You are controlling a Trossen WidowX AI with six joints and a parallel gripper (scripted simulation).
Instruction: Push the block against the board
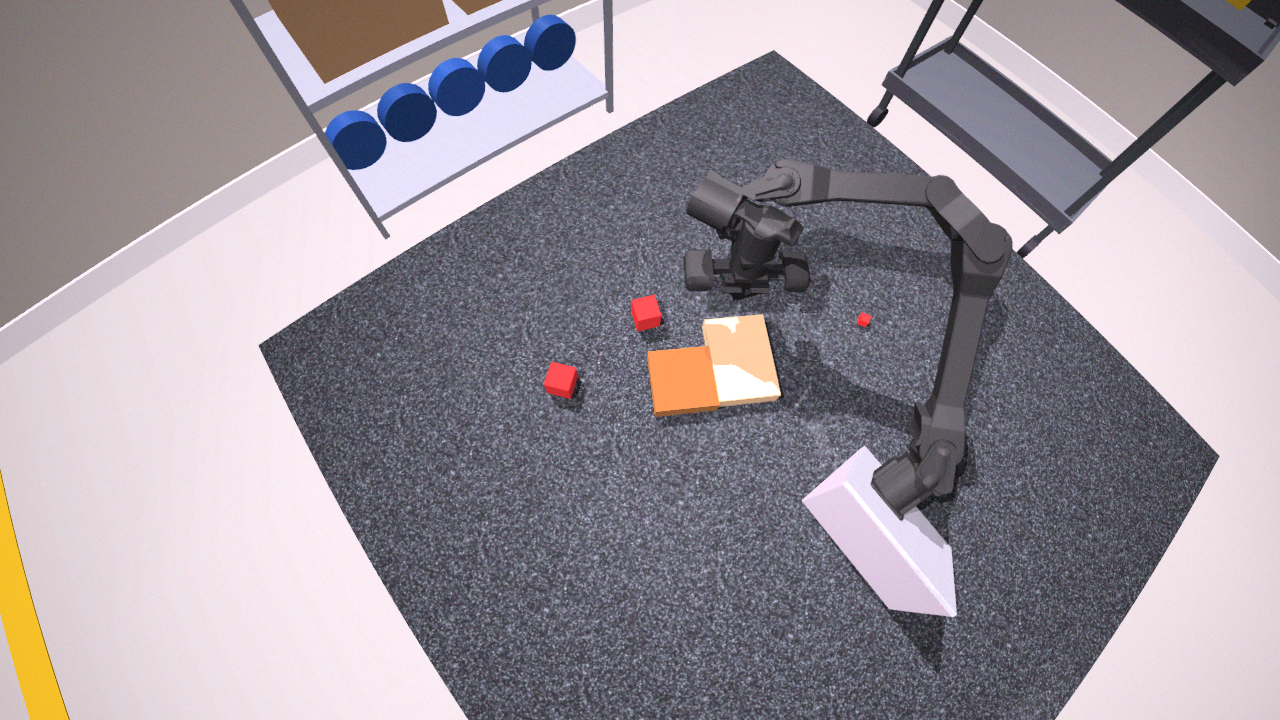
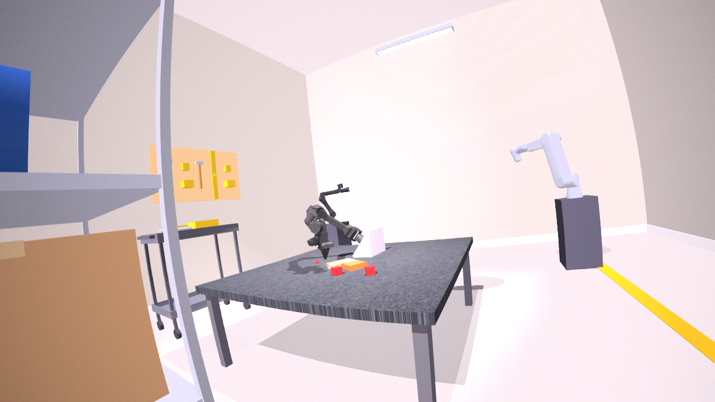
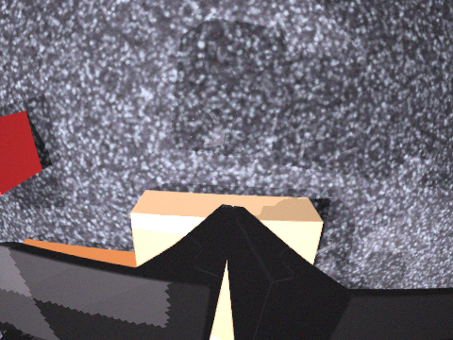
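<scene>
Now: the tan board 8 cm behind my gripper tip, 5 cm to the left of it and 5 cm below it. Round my gripper tip: orange square block (15 cm to the left, 5 cm below, 5 cm behind); then tiny red cube (19 cm to the right, 16 cm behind, 5 cm below).
</scene>
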